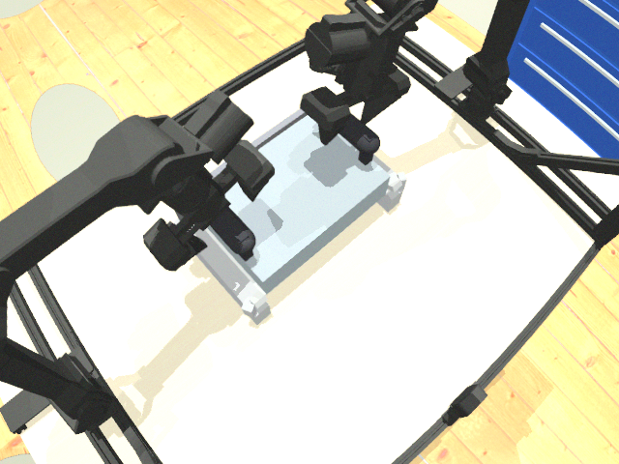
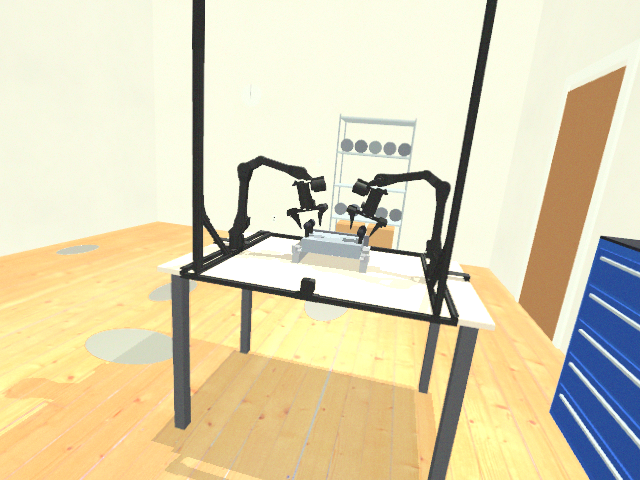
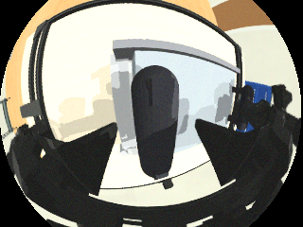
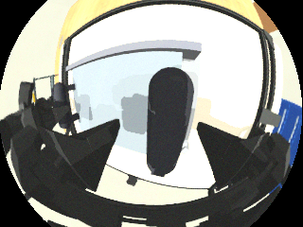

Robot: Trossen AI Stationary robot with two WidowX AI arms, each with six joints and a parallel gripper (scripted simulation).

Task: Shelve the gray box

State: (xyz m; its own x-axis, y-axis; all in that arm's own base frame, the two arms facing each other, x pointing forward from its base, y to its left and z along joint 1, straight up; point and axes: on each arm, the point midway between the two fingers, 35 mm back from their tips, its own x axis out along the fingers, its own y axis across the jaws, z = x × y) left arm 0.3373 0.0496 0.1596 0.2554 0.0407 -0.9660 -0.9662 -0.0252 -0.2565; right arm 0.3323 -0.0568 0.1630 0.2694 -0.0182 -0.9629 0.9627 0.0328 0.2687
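Right now the gray box is 120 mm to the left of my right hand and 70 mm below it. Round my right hand: dark back wall (130 mm to the left, 100 mm below, 90 mm ahead).
Now: left hand 12 cm to the left of the gray box and 7 cm above it. The rest, counted from my left hand: dark back wall: 12 cm to the right, 10 cm below, 10 cm ahead.
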